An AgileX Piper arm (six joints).
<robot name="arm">
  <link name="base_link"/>
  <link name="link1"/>
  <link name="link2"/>
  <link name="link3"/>
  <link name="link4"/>
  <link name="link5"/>
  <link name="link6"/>
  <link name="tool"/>
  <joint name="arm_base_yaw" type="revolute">
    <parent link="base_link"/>
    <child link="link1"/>
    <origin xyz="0 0 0.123" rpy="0 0 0"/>
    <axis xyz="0 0 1"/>
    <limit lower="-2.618" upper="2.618"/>
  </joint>
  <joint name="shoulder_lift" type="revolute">
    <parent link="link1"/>
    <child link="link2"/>
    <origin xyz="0 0 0" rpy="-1.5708 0 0"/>
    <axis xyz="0 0 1"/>
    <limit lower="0" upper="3.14"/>
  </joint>
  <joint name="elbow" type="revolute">
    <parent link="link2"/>
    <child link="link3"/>
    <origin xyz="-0.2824 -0.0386 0" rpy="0 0 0"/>
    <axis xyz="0 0 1"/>
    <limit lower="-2.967" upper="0"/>
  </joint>
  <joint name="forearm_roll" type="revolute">
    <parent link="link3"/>
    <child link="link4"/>
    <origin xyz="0.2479 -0.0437 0" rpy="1.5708 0 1.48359"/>
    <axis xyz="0 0 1"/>
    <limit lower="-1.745" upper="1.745"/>
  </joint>
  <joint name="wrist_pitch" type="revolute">
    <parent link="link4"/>
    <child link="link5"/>
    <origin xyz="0 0 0" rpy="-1.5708 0 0"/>
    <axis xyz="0 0 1"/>
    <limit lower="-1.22" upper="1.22"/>
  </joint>
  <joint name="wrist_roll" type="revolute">
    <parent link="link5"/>
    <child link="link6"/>
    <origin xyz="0 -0.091 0" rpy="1.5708 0 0"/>
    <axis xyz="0 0 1"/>
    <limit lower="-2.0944" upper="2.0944"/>
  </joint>
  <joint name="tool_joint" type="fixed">
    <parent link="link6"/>
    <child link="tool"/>
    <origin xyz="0 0 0" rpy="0 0 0"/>
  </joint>
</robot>
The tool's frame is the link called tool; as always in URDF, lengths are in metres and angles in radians.
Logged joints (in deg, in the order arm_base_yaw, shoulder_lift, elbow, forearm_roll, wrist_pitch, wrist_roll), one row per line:
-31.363, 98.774, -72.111, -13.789, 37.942, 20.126
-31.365, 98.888, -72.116, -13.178, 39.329, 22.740
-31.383, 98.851, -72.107, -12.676, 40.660, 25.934
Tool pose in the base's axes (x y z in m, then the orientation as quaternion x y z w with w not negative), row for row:
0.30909, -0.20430, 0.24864, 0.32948, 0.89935, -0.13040, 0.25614
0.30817, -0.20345, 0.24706, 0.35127, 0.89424, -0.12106, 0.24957
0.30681, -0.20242, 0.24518, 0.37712, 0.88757, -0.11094, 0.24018
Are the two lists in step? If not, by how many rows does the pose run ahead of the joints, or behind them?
The pose runs 1 row behind the joints: the pose in row i belongs to the joints in row i - 1.
